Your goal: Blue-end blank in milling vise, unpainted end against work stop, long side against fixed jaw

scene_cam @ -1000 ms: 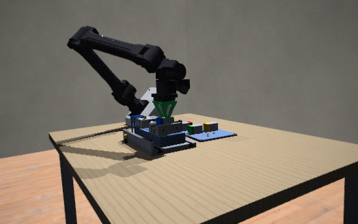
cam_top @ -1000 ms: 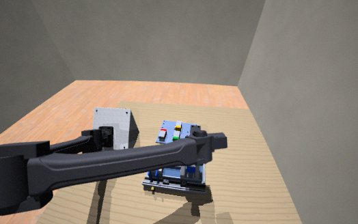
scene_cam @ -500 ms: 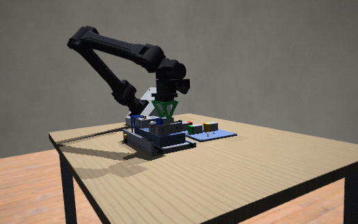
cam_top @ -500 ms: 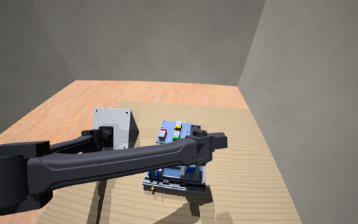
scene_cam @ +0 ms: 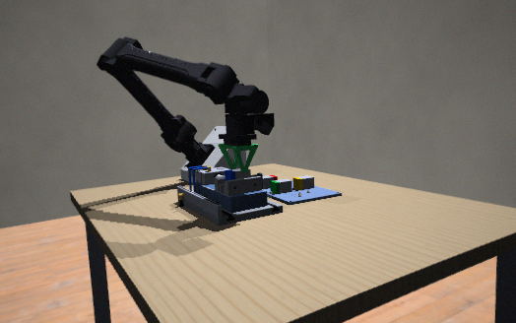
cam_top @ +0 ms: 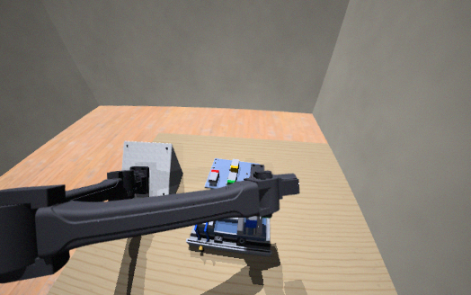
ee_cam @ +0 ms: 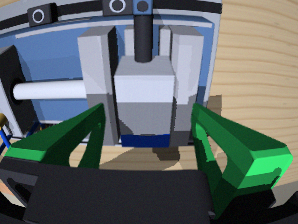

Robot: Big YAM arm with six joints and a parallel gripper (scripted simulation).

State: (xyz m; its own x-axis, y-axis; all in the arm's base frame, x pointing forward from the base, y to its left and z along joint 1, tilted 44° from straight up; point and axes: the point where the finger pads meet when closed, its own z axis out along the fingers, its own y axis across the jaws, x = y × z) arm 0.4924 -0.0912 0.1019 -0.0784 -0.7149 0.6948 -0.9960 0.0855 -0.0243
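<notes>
My gripper is now 2 cm above the blue-ended blank. From my hand the other things lie so: dark work stop rod (4 cm to the left, 3 cm below); then green-ended blank (8 cm behind, 21 cm to the left, 10 cm below); then vise (7 cm behind, 8 cm below).
</notes>
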